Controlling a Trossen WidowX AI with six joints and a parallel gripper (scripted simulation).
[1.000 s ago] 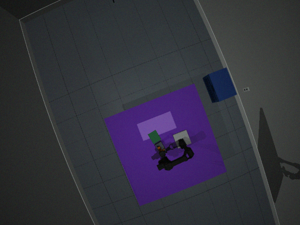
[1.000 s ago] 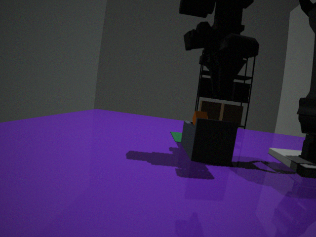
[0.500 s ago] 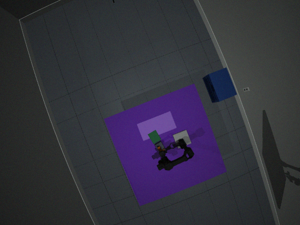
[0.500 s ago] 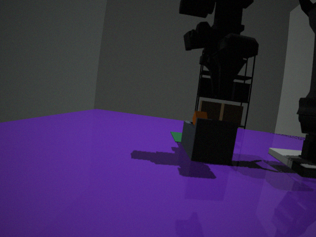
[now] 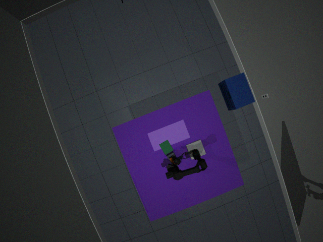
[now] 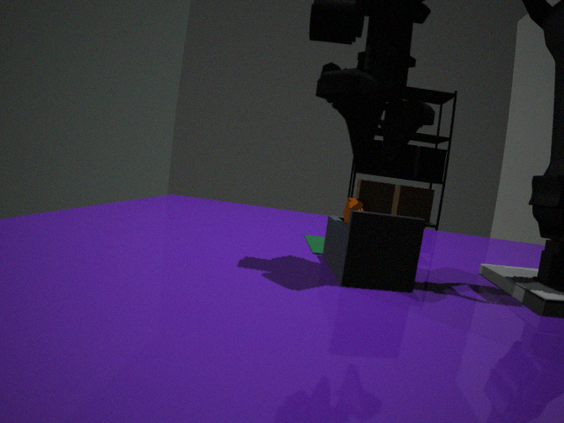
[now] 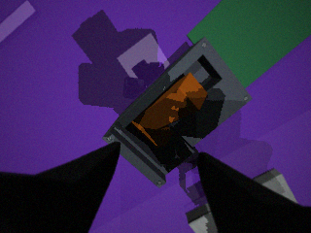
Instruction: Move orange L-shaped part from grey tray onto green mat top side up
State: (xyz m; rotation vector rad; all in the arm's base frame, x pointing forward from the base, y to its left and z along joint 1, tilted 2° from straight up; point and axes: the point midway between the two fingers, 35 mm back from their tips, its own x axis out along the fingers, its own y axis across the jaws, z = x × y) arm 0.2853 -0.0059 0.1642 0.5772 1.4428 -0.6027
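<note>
Right now the orange L-shaped part is 10 mm behind my gripper tip and 100 mm below it. The rest, counted from my gripper tip: green mat (10 mm ahead, 180 mm to the right, 160 mm below).
</note>
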